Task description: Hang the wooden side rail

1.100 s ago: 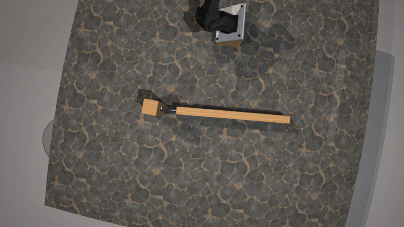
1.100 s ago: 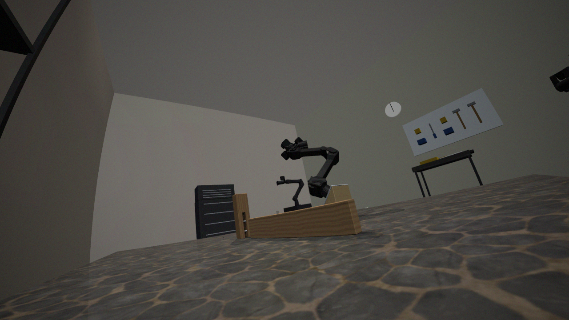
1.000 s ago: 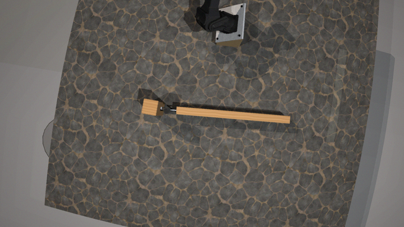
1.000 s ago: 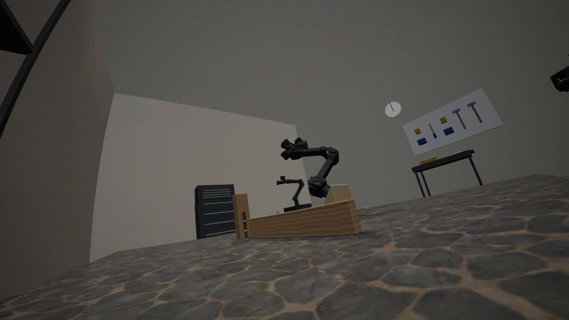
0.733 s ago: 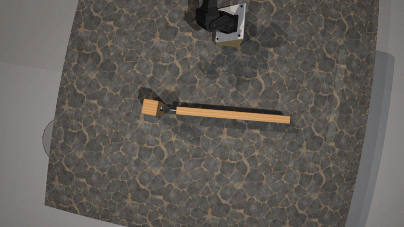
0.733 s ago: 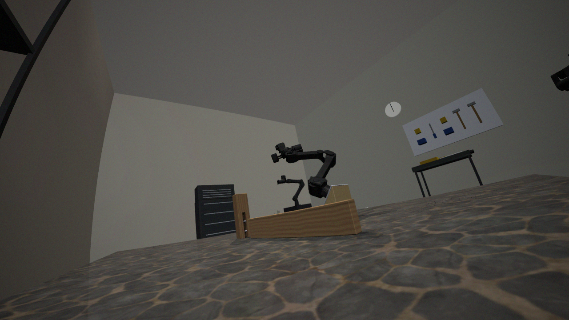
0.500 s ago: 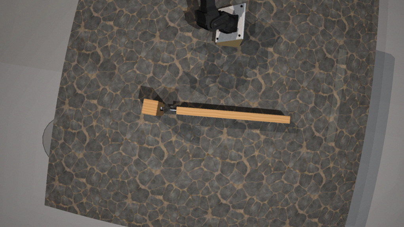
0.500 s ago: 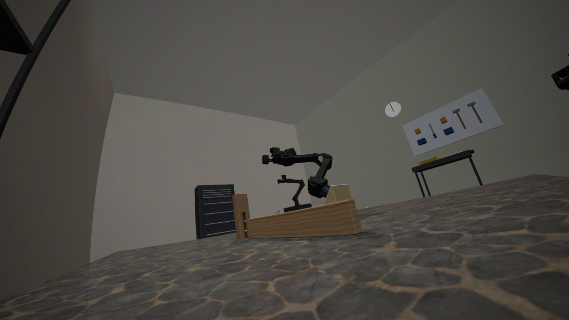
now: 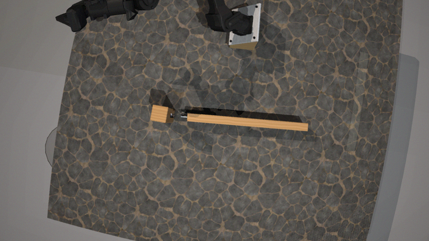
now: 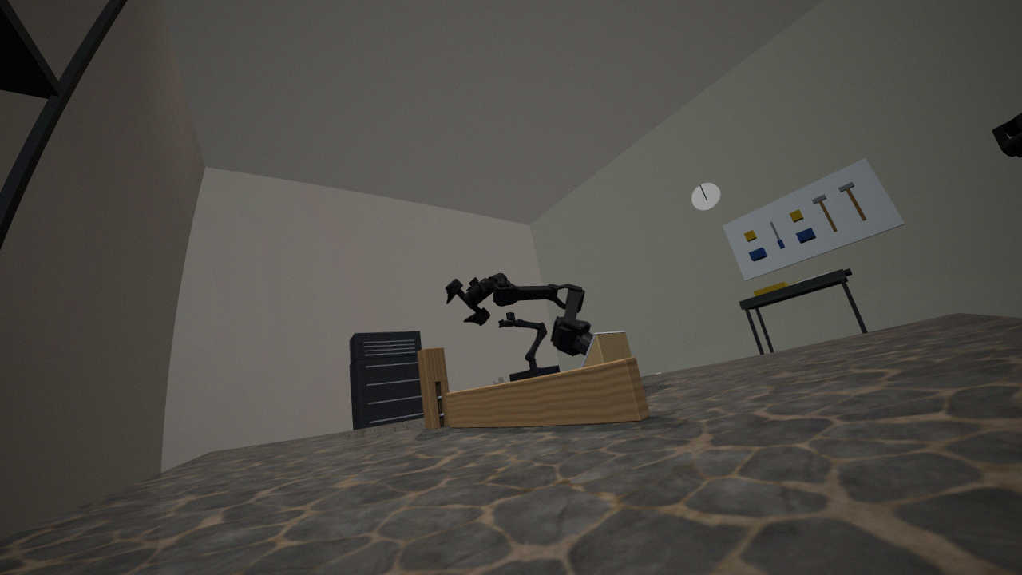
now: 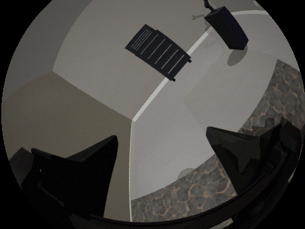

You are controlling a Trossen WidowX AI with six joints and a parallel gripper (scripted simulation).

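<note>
The headboard post is 29 cm to the left of my gripper tip, 28 cm below it and 25 cm ahead of it.
</note>
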